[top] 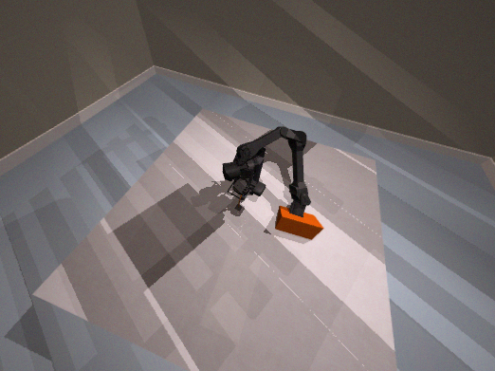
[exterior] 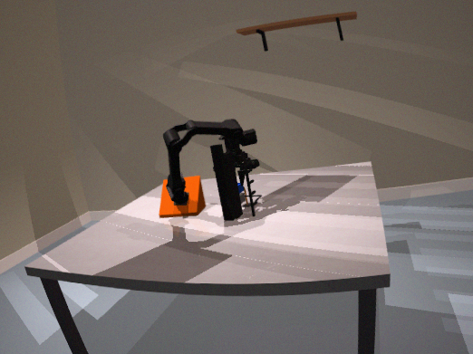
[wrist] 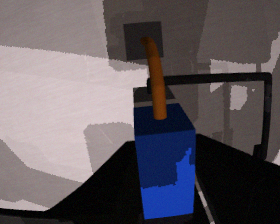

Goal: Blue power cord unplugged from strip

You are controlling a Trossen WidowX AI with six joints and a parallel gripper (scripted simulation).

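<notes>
My gripper tip is 3 cm to the left of the blue plug.
</notes>
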